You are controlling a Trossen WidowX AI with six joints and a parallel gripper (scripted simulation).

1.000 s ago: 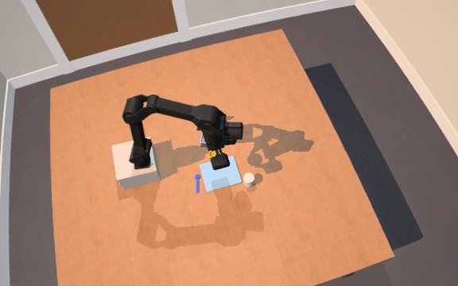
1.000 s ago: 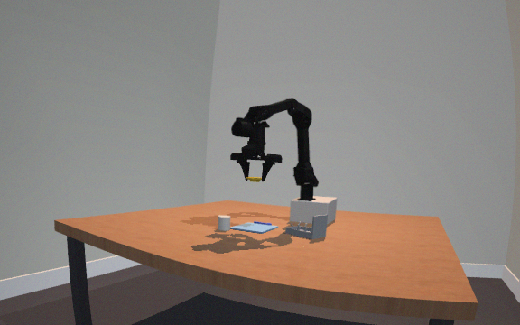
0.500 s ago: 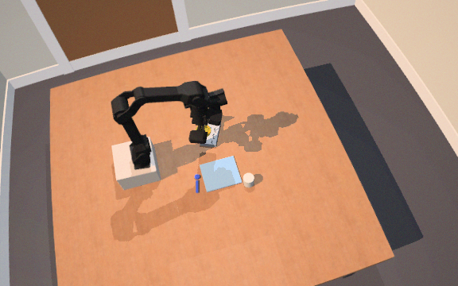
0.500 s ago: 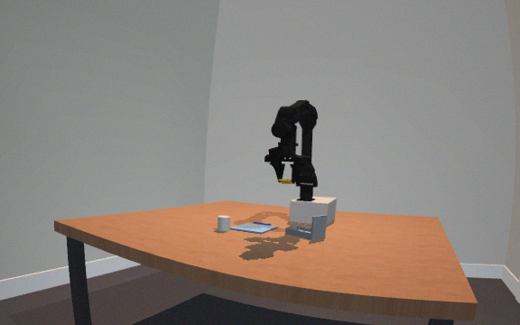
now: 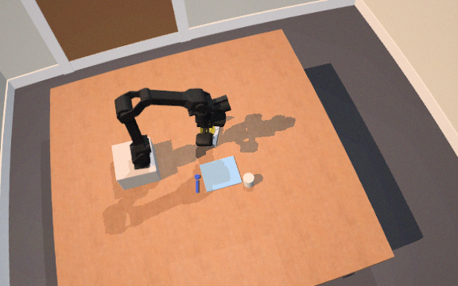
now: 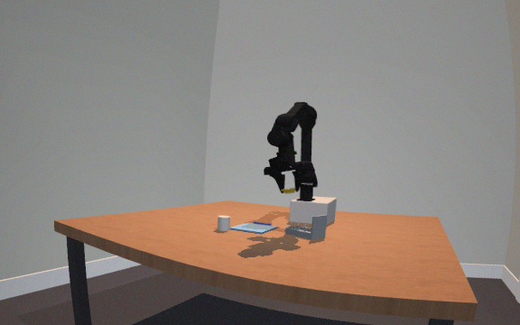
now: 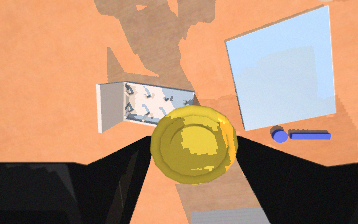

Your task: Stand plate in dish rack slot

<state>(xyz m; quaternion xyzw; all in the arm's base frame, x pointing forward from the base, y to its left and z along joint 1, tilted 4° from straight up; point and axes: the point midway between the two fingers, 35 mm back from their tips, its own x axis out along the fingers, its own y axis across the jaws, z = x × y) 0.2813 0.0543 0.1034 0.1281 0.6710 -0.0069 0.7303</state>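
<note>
My gripper tip is 10 mm short of the grey dish rack, 80 mm to the right of it and 120 mm above it. The rest, counted from my gripper tip: yellow plate 10 mm above; then blue spoon 80 mm behind, 150 mm to the right, 140 mm below; then light blue mat 20 mm ahead, 130 mm to the right, 150 mm below.
</note>
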